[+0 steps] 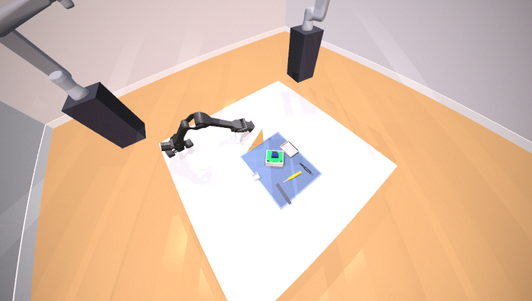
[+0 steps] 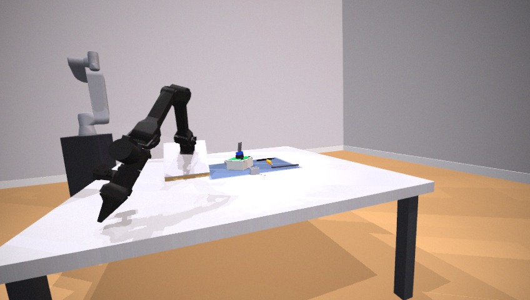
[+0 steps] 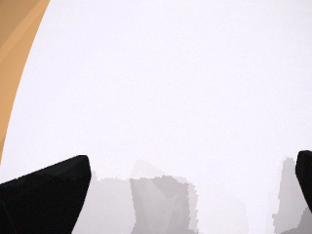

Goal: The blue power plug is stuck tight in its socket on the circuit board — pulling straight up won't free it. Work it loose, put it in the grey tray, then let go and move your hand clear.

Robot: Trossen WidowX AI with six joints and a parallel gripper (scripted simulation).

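The blue power plug is 59 cm to the left of my gripper tip, 43 cm ahead of it and 7 cm above it. Also, from my gripper tip: blue mat (60 cm to the left, 48 cm ahead, 2 cm below); then dark bar (67 cm ahead, 51 cm to the left, 1 cm below).
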